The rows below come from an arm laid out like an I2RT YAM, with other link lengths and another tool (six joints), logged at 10 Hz.
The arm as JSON. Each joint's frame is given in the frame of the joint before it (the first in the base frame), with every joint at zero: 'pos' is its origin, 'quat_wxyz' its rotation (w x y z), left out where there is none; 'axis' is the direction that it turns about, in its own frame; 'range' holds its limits. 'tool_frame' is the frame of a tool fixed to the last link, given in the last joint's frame.
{
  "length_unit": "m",
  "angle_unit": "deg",
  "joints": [
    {
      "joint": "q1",
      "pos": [
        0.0,
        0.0,
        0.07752
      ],
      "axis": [
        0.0,
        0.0,
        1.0
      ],
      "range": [
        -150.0,
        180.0
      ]
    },
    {
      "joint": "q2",
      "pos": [
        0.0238,
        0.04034,
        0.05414
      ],
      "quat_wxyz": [
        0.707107,
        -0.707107,
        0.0,
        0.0
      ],
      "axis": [
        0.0,
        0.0,
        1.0
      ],
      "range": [
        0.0,
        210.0
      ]
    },
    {
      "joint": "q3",
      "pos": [
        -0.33,
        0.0,
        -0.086
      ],
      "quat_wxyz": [
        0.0,
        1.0,
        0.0,
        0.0
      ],
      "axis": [
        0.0,
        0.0,
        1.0
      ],
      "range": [
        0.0,
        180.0
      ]
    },
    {
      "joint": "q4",
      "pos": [
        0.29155,
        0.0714,
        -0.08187
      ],
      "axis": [
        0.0,
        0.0,
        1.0
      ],
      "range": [
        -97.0,
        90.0
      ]
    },
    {
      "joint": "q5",
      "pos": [
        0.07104,
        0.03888,
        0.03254
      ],
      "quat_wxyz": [
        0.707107,
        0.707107,
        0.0,
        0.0
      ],
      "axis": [
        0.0,
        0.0,
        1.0
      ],
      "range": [
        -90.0,
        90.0
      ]
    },
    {
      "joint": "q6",
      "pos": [
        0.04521,
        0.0,
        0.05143
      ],
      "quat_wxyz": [
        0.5,
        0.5,
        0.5,
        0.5
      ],
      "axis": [
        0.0,
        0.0,
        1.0
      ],
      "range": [
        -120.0,
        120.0
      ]
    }
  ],
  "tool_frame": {
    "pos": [
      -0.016,
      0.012,
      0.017
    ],
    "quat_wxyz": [
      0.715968,
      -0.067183,
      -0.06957,
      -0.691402
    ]
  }
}
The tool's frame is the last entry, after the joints.
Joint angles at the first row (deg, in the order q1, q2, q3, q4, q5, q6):
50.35 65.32 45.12 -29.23 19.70 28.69
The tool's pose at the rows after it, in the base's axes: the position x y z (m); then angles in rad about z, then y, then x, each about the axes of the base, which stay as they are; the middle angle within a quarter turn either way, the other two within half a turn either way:
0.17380 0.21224 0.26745 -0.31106 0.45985 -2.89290
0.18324 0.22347 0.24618 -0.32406 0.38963 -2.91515
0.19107 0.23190 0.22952 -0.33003 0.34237 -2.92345
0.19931 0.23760 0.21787 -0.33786 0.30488 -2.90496
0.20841 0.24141 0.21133 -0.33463 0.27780 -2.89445
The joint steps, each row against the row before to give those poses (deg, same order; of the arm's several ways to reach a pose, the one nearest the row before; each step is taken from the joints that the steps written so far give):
-0.55 4.31 0.02 1.13 -2.58 -0.57
-0.61 5.15 0.00 1.73 -2.77 -0.77
-0.53 4.00 0.03 1.92 -2.08 -0.37
-1.02 2.93 0.02 2.36 -2.79 -0.54
-1.16 2.39 0.72 1.14 -2.06 -0.35

